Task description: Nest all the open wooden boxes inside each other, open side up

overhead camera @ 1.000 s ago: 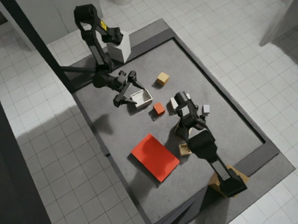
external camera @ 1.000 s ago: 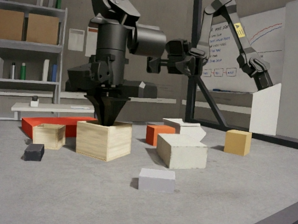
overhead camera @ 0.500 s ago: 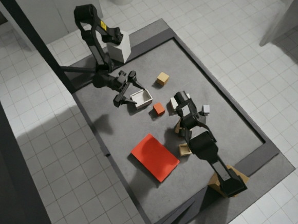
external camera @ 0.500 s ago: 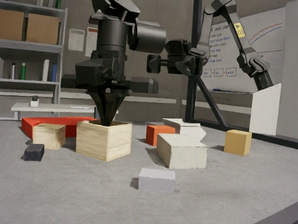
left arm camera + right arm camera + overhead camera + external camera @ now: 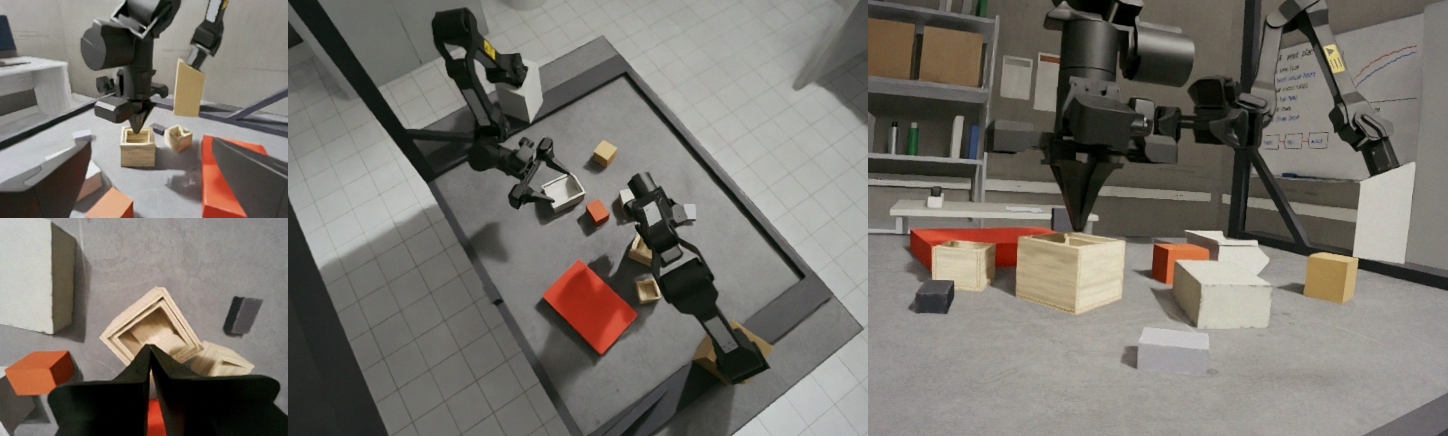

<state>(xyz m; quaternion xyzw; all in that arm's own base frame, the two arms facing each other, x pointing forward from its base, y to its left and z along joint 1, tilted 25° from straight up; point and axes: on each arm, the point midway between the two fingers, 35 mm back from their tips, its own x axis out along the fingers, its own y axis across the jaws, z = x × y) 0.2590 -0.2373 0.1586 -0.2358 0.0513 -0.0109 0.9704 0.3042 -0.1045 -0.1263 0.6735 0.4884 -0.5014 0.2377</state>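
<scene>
My right hand is 10 cm to the left of the small wooden box, 9 cm above it and 7 cm past it. Round my right hand: dark block: 13 cm to the right, 9 cm below; then large wooden box: 9 cm below; then medium wooden box: 8 cm below.
</scene>
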